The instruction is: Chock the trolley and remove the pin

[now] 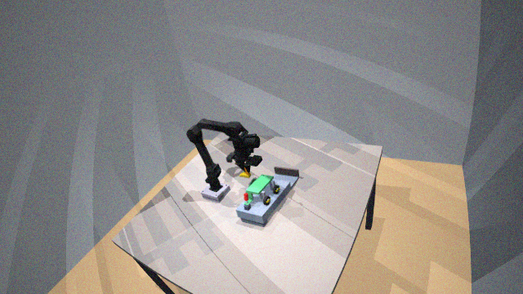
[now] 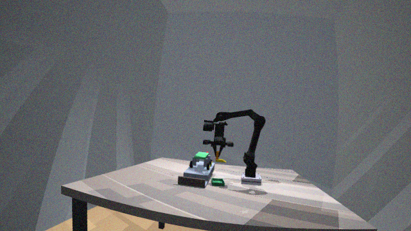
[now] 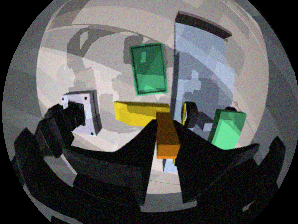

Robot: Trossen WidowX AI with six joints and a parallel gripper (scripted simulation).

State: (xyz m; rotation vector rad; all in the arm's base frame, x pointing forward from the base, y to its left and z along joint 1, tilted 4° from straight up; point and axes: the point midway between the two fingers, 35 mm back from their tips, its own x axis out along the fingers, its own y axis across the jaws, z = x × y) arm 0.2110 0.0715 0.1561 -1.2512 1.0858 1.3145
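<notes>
Now: the yellow chock 2 cm behind my gripper tip and 1 cm below it. Round my gripper tip: trolley 12 cm ahead, 6 cm to the right, 5 cm below; red-headed stop pin 16 cm to the right, 11 cm ahead, 3 cm below; dark end wall 21 cm to the left, 13 cm below, 8 cm ahead.
</notes>
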